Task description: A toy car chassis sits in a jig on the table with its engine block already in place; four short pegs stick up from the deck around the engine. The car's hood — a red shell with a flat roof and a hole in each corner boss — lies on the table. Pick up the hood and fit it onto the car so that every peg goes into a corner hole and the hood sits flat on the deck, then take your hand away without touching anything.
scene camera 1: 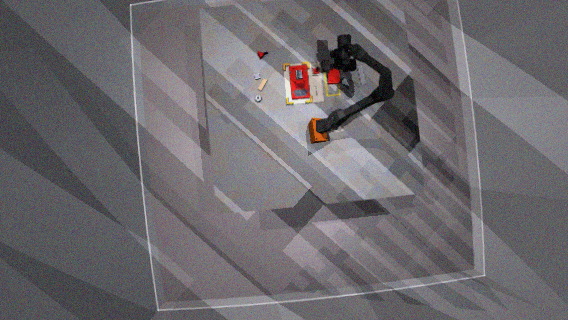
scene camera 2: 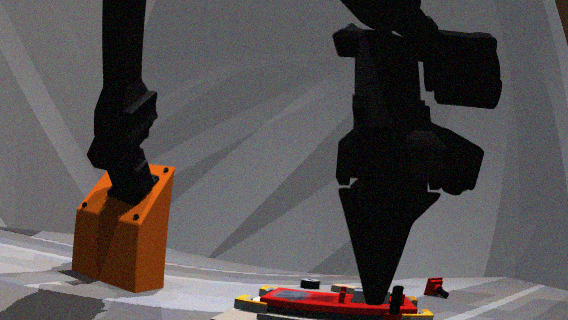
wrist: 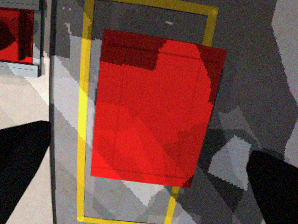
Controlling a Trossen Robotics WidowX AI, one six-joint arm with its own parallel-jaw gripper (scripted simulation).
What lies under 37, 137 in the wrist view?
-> My gripper.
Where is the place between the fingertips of my gripper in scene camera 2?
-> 372, 294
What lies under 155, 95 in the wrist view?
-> A red hood.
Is my gripper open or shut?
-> Open.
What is my gripper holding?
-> Nothing.
